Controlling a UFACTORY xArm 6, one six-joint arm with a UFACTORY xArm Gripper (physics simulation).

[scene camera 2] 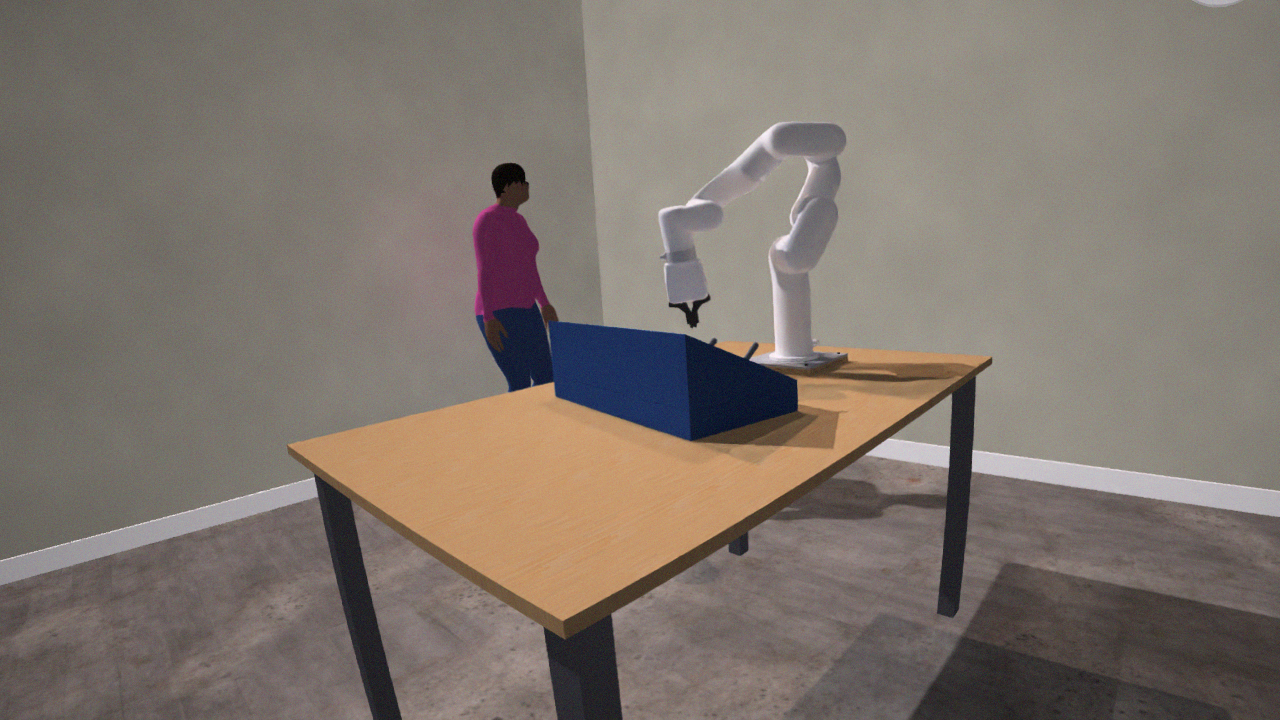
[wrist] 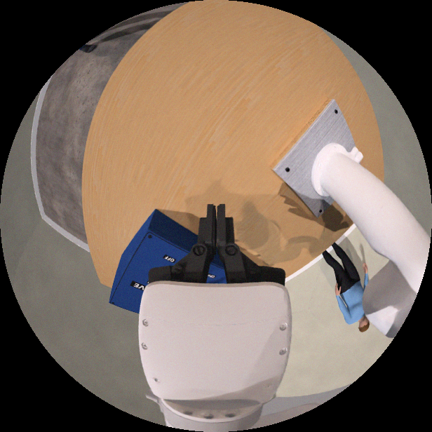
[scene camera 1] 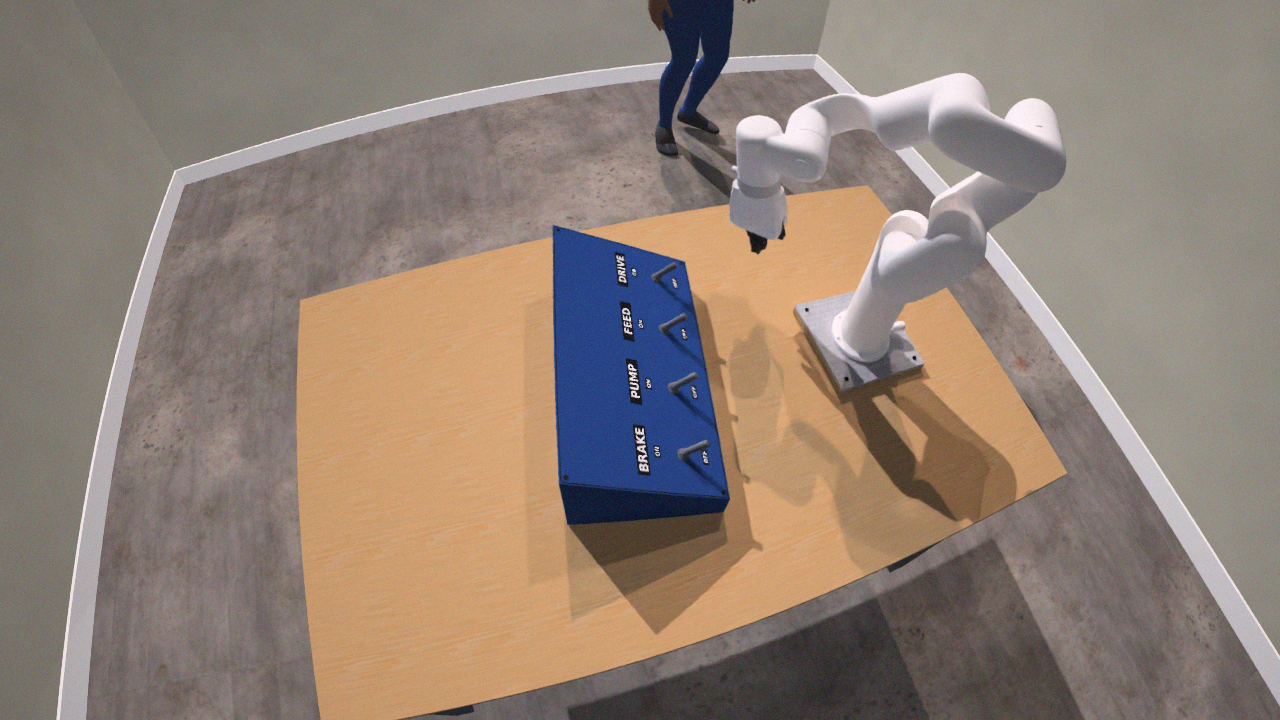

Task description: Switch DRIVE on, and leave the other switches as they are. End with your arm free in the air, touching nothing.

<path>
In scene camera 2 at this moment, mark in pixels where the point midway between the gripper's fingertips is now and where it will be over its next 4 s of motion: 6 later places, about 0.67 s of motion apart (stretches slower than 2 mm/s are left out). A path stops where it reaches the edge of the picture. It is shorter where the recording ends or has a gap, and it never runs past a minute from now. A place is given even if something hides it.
My gripper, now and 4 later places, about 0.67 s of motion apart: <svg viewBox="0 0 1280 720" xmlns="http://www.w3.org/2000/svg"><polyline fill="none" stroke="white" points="693,326 678,345 678,359 672,356 674,337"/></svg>
</path>
